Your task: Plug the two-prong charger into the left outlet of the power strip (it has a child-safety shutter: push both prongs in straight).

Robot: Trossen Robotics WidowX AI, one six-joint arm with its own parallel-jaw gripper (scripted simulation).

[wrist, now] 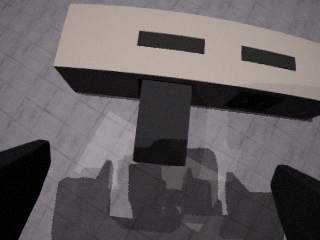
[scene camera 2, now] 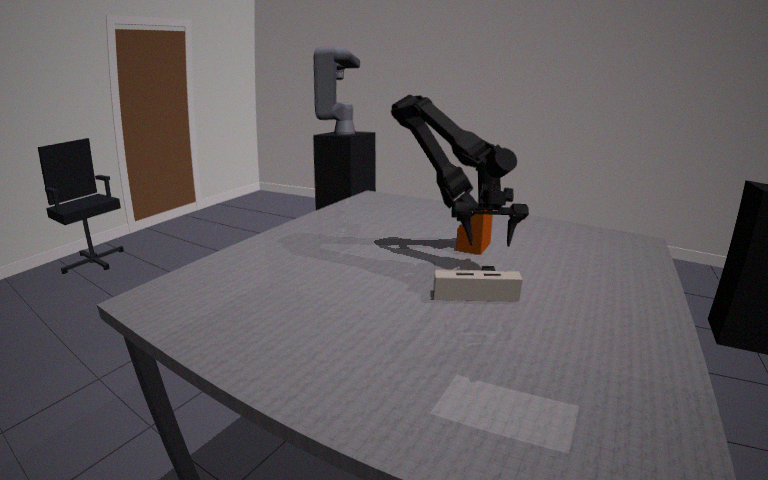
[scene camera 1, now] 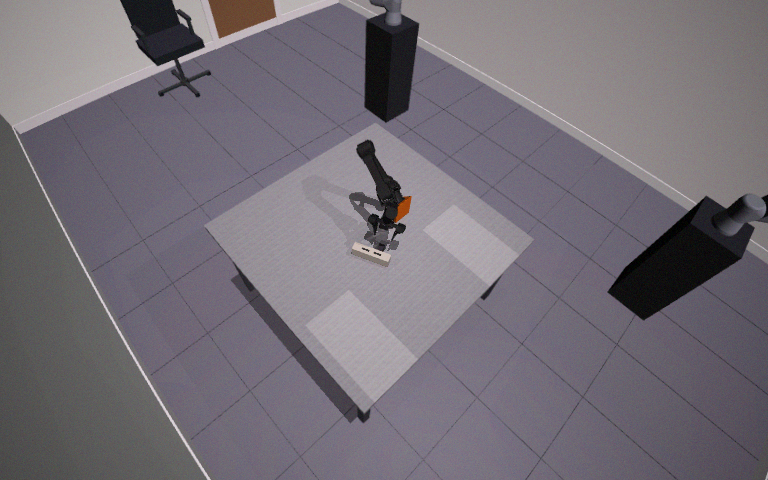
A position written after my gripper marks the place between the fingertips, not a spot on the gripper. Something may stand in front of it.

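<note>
Dark two-prong charger [wrist: 162, 131]. My gripper [scene camera 2: 490, 245]: open, holding nothing. Gripper again [wrist: 166, 166].
</note>
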